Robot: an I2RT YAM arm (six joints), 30 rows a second.
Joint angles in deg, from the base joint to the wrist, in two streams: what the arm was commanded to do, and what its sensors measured. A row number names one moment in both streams.
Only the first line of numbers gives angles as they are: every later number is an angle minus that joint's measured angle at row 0.
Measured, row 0: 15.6, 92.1, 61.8, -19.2, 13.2, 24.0
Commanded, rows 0 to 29: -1.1, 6.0, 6.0, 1.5, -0.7, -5.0; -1.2, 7.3, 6.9, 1.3, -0.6, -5.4; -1.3, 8.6, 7.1, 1.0, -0.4, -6.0; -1.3, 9.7, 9.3, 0.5, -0.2, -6.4; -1.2, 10.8, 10.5, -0.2, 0.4, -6.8; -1.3, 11.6, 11.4, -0.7, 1.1, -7.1; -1.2, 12.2, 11.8, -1.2, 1.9, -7.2; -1.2, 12.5, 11.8, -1.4, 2.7, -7.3; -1.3, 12.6, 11.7, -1.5, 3.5, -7.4; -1.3, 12.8, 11.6, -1.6, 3.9, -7.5; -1.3, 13.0, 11.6, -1.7, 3.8, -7.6; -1.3, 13.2, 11.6, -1.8, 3.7, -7.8; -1.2, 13.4, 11.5, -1.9, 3.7, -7.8; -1.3, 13.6, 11.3, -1.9, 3.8, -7.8; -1.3, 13.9, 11.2, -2.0, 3.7, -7.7; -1.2, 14.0, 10.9, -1.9, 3.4, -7.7; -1.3, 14.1, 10.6, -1.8, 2.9, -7.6; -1.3, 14.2, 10.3, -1.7, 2.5, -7.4; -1.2, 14.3, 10.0, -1.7, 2.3, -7.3; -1.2, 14.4, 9.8, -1.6, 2.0, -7.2; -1.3, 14.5, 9.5, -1.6, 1.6, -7.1; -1.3, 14.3, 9.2, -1.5, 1.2, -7.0; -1.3, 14.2, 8.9, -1.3, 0.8, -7.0; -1.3, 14.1, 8.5, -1.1, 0.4, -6.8; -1.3, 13.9, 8.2, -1.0, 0.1, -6.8; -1.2, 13.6, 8.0, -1.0, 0.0, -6.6; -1.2, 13.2, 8.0, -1.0, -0.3, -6.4; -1.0, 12.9, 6.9, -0.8, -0.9, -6.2; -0.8, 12.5, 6.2, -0.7, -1.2, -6.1; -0.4, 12.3, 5.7, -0.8, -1.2, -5.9
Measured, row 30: -1.0, 13.7, 8.2, -0.8, 0.6, -6.8
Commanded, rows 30 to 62: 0.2, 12.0, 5.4, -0.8, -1.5, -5.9; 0.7, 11.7, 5.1, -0.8, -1.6, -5.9; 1.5, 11.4, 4.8, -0.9, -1.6, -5.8; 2.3, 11.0, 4.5, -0.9, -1.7, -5.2; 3.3, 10.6, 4.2, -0.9, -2.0, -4.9; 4.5, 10.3, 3.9, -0.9, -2.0, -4.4; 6.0, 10.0, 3.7, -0.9, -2.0, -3.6; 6.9, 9.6, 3.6, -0.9, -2.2, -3.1; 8.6, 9.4, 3.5, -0.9, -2.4, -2.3; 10.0, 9.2, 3.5, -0.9, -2.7, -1.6; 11.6, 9.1, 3.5, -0.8, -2.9, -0.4; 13.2, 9.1, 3.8, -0.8, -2.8, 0.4; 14.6, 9.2, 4.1, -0.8, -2.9, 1.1; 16.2, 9.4, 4.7, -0.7, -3.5, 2.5; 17.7, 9.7, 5.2, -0.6, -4.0, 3.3; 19.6, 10.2, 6.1, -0.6, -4.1, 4.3; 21.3, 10.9, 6.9, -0.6, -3.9, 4.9; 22.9, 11.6, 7.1, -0.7, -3.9, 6.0; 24.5, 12.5, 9.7, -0.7, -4.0, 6.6; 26.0, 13.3, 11.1, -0.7, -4.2, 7.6; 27.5, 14.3, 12.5, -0.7, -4.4, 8.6; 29.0, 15.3, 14.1, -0.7, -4.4, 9.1; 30.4, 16.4, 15.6, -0.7, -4.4, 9.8; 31.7, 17.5, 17.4, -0.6, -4.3, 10.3; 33.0, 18.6, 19.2, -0.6, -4.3, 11.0; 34.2, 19.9, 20.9, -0.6, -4.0, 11.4; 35.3, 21.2, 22.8, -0.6, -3.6, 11.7; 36.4, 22.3, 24.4, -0.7, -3.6, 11.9; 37.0, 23.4, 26.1, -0.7, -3.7, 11.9; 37.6, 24.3, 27.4, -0.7, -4.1, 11.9; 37.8, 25.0, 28.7, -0.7, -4.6, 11.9; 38.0, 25.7, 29.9, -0.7, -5.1, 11.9; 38.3, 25.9, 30.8, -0.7, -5.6, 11.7
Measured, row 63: 36.3, 24.7, 25.4, -4.4, -1.8, 11.4
